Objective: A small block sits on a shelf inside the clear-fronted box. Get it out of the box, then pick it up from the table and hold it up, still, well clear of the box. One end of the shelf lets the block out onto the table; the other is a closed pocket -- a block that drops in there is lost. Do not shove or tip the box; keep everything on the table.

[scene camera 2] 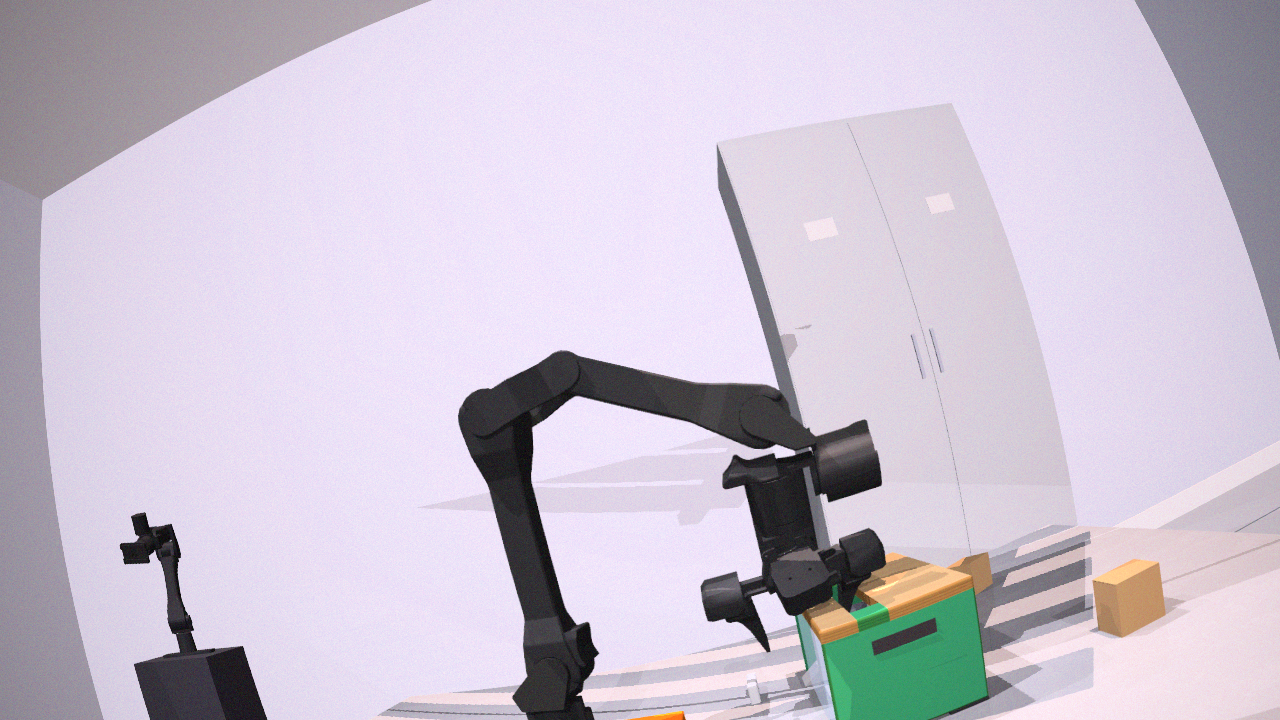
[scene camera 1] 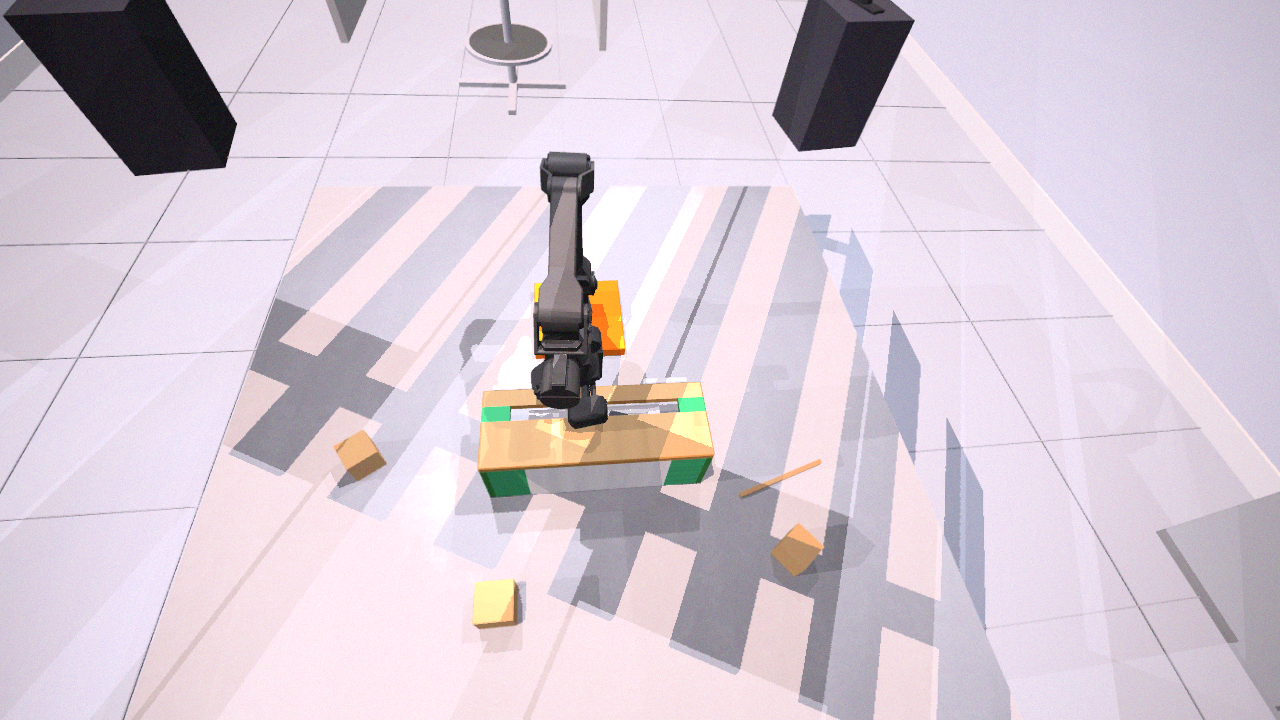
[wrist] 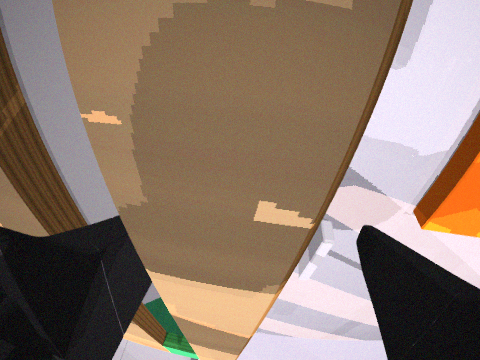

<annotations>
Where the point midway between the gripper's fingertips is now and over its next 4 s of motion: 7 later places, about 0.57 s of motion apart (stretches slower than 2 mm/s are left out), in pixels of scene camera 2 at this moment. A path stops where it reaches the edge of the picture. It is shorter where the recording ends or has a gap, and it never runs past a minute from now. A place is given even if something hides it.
My gripper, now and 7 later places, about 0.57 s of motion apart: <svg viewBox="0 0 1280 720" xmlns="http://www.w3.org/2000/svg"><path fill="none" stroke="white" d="M806 639L805 638L805 637L804 636L803 634L804 635L802 633L801 630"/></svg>
</annotations>
